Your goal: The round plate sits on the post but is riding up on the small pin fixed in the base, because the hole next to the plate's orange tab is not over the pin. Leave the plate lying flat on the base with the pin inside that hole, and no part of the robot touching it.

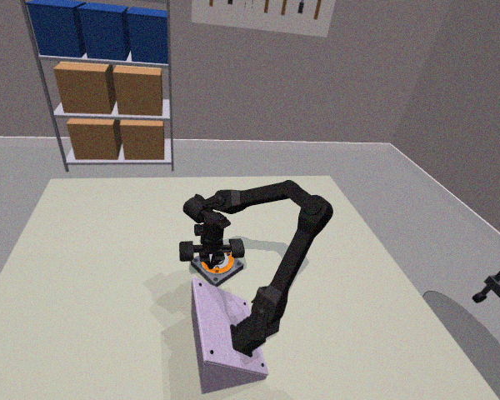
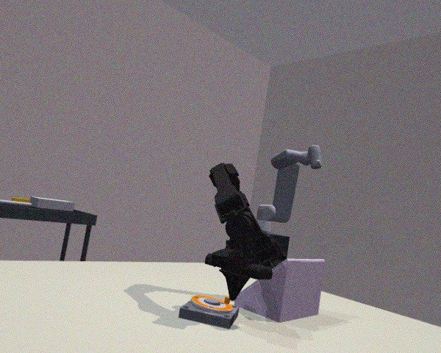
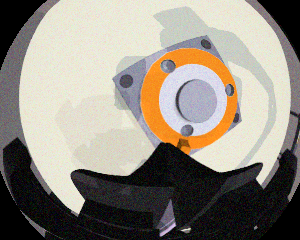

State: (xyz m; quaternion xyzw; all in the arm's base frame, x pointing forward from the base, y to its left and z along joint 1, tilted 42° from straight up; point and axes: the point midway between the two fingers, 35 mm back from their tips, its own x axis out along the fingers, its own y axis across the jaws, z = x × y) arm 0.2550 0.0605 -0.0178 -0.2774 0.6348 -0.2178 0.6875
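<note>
The square grey base is 4 cm ahead of my gripper tip, 3 cm to the right of it and 2 cm below it.
</note>
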